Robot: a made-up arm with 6 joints. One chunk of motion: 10 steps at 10 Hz.
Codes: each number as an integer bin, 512 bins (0 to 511) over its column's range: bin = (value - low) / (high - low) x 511, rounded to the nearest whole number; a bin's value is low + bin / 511 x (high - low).
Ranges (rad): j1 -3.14..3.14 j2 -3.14..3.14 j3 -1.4..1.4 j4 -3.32..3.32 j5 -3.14..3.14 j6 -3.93..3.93
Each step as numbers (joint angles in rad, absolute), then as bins.
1 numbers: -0.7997 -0.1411 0.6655 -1.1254 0.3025 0.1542
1 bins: 190 244 377 169 280 266
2 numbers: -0.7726 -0.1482 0.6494 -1.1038 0.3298 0.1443
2 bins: 193 243 374 171 282 265
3 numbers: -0.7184 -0.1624 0.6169 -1.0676 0.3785 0.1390
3 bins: 197 242 368 173 286 265
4 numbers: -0.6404 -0.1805 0.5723 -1.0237 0.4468 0.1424
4 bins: 203 241 360 177 292 265
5 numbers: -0.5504 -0.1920 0.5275 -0.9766 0.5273 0.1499
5 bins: 211 240 352 180 298 265
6 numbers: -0.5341 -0.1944 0.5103 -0.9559 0.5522 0.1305
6 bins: 212 240 349 182 300 264
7 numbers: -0.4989 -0.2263 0.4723 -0.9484 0.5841 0.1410
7 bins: 215 237 342 183 303 265
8 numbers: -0.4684 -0.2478 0.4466 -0.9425 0.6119 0.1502
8 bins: 217 235 337 183 305 265
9 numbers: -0.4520 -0.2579 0.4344 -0.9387 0.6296 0.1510
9 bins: 219 235 335 183 307 265
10 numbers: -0.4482 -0.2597 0.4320 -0.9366 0.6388 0.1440
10 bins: 219 234 334 183 307 265
